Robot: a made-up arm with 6 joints. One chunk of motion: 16 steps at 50 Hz.
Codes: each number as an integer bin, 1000 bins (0 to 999) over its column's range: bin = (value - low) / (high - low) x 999, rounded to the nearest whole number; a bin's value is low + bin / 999 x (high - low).
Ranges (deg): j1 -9..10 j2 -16..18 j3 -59..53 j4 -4..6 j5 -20..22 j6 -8..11
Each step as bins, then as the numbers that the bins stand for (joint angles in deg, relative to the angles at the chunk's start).
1 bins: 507 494 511 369 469 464
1 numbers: 0.64 0.81 -1.71 -0.31 -0.28 0.82
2 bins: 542 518 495 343 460 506
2 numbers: 1.31 1.63 -3.50 -0.57 -0.66 1.62
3 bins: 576 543 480 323 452 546
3 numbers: 1.95 2.48 -5.19 -0.77 -1.00 2.38
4 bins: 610 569 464 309 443 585
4 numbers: 2.60 3.37 -6.98 -0.91 -1.38 3.13
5 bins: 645 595 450 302 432 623
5 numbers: 3.27 4.25 -8.55 -0.98 -1.84 3.85
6 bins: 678 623 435 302 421 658
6 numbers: 3.89 5.20 -10.23 -0.98 -2.30 4.51
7 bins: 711 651 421 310 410 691
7 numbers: 4.52 6.16 -11.80 -0.90 -2.76 5.14
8 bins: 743 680 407 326 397 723
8 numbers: 5.13 7.14 -13.37 -0.74 -3.31 5.75
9 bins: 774 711 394 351 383 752
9 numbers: 5.72 8.20 -14.83 -0.49 -3.90 6.30
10 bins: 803 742 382 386 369 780
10 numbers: 6.27 9.25 -16.17 -0.14 -4.49 6.83
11 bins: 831 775 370 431 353 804
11 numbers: 6.80 10.38 -17.52 0.31 -5.16 7.29
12 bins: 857 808 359 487 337 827
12 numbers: 7.30 11.50 -18.75 0.87 -5.83 7.73
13 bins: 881 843 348 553 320 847
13 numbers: 7.76 12.69 -19.98 1.54 -6.55 8.11
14 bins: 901 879 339 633 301 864
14 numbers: 8.14 13.92 -20.99 2.34 -7.35 8.43
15 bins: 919 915 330 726 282 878
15 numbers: 8.48 15.14 -22.00 3.27 -8.14 8.70
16 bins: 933 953 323 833 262 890
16 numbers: 8.74 16.43 -22.79 4.34 -8.98 8.93
